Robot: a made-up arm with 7 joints.
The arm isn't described. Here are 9 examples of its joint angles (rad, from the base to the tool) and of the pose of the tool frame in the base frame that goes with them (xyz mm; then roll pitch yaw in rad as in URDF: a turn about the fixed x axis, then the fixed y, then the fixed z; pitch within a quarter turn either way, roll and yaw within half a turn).
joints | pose
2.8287 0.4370 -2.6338 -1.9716 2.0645 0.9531 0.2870 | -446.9 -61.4 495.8 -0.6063 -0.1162 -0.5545
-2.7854 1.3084 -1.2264 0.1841 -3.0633 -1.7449 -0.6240 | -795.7 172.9 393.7 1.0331 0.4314 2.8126
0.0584 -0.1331 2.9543 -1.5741 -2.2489 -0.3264 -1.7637 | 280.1 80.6 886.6 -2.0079 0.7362 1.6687
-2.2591 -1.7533 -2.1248 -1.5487 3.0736 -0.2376 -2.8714 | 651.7 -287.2 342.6 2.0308 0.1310 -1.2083
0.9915 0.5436 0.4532 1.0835 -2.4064 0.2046 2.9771 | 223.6 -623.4 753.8 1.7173 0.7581 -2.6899
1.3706 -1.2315 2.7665 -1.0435 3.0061 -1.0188 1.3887 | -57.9 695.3 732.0 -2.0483 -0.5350 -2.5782
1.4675 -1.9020 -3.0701 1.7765 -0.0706 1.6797 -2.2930 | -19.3 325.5 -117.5 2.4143 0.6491 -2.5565
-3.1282 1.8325 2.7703 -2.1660 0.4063 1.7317 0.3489 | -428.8 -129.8 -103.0 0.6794 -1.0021 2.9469
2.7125 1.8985 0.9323 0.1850 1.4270 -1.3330 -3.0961 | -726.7 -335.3 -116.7 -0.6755 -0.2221 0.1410
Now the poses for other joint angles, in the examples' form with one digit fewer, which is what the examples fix.
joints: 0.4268 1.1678 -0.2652 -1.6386 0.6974 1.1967 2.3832
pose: 353 -342 759 2.097 -0.205 -3.021
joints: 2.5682 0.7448 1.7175 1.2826 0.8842 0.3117 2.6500
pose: -519 97 799 -1.934 -0.472 -2.630
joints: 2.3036 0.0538 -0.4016 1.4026 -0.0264 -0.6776 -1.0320
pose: -159 -335 928 -2.424 0.323 -0.726
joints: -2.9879 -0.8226 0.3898 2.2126 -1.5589 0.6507 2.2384
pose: 87 66 702 2.076 0.979 2.186
